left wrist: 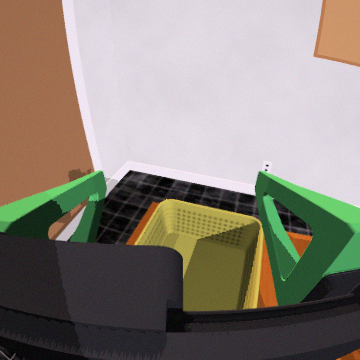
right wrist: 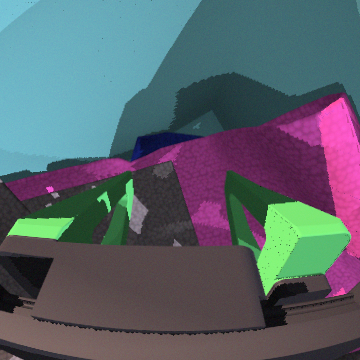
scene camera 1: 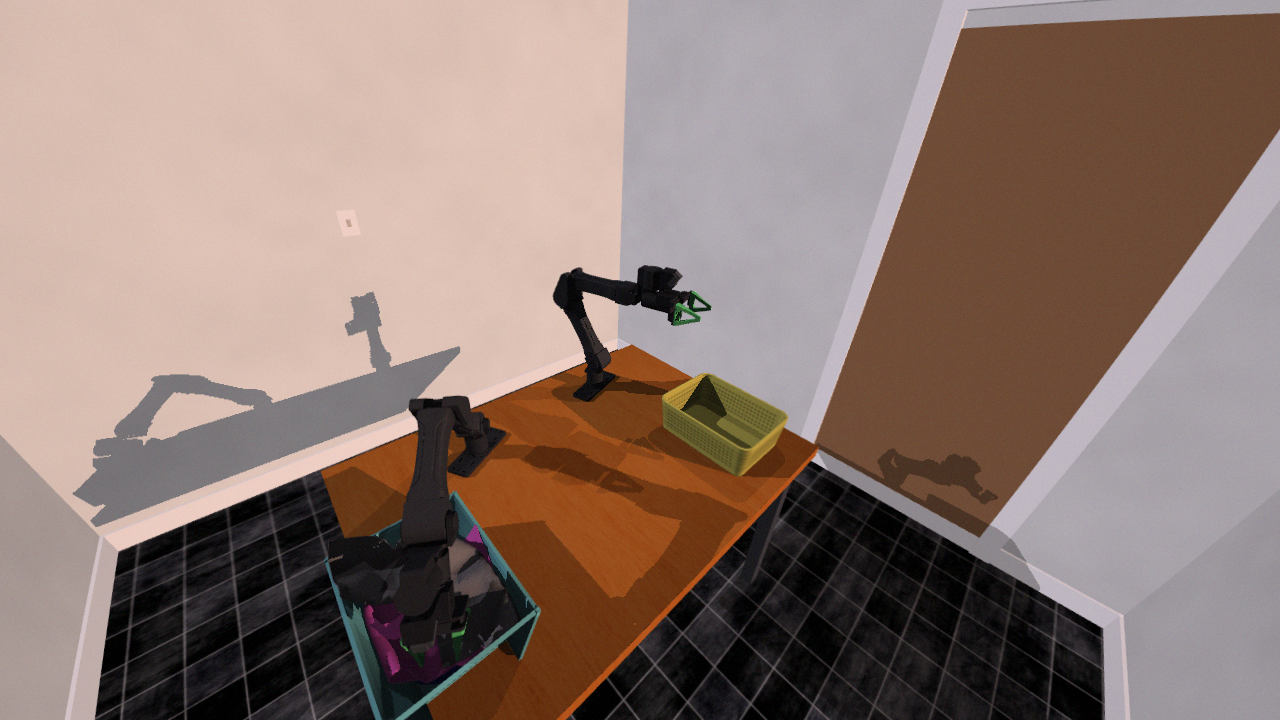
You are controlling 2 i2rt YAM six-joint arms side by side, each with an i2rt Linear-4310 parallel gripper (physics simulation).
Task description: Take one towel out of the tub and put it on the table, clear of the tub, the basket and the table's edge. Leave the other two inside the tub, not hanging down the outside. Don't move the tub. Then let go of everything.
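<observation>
The teal tub [scene camera 1: 525,628] [right wrist: 75,70] stands at the lower left of the table. A magenta towel [scene camera 1: 383,637] [right wrist: 305,150] and a grey patterned towel [scene camera 1: 486,595] [right wrist: 162,205] lie in it. A bit of dark blue cloth [right wrist: 162,145] shows behind the magenta one in the right wrist view. My right gripper [scene camera 1: 436,642] [right wrist: 178,178] is down inside the tub, partly open, its fingers low over the magenta and grey cloth. Its exact contact with the cloth is unclear. My left gripper [scene camera 1: 704,313] [left wrist: 180,178] is wide open and empty, high above the table near the basket.
The yellow basket [scene camera 1: 738,461] [left wrist: 255,280] stands empty at the right end of the wooden table [scene camera 1: 590,519], near its edge. The right arm reaches over the tub's back side and hides part of its contents in scene camera 1. Walls stand behind the table.
</observation>
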